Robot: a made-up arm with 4 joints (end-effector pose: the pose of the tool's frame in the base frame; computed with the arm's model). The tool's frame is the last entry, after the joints. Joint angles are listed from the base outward.
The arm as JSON. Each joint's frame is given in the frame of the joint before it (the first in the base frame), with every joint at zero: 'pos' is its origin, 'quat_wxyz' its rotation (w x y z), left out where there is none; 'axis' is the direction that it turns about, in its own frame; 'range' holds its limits. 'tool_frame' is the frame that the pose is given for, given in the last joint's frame.
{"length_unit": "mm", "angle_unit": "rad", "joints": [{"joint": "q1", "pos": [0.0, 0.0, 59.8], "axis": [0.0, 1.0, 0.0], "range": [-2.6, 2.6]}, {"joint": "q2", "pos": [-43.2, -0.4, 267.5], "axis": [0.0, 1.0, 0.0], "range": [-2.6, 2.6]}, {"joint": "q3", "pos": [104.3, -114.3, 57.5], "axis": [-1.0, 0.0, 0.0], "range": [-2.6, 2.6]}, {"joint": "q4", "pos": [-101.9, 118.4, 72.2], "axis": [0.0, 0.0, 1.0], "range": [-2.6, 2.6]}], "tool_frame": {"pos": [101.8, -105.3, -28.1]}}
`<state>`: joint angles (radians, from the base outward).
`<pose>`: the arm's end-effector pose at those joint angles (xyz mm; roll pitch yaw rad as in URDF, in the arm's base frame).
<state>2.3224 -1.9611 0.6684 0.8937</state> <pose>367.3 16.0 -133.9 -0.1189 0.7387 0.9743</pose>
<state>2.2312 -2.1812 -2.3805 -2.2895</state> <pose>99.2 -225.6 39.1 -2.5450 0.5070 2.4685</pose>
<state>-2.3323 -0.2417 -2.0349 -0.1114</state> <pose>-262.7 -155.2 -140.3 -1.0700 -0.6663 3.0782</pose>
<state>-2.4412 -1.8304 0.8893 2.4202</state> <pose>-246.3 86.3 -117.2 2.2278 -1.1151 1.9030</pose>
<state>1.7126 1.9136 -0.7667 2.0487</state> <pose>102.8 40.0 -149.3 -2.9384 0.8623 1.3853</pose>
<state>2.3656 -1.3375 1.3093 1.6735</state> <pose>136.5 -12.5 -263.1 1.4240 0.4208 2.8560</pose>
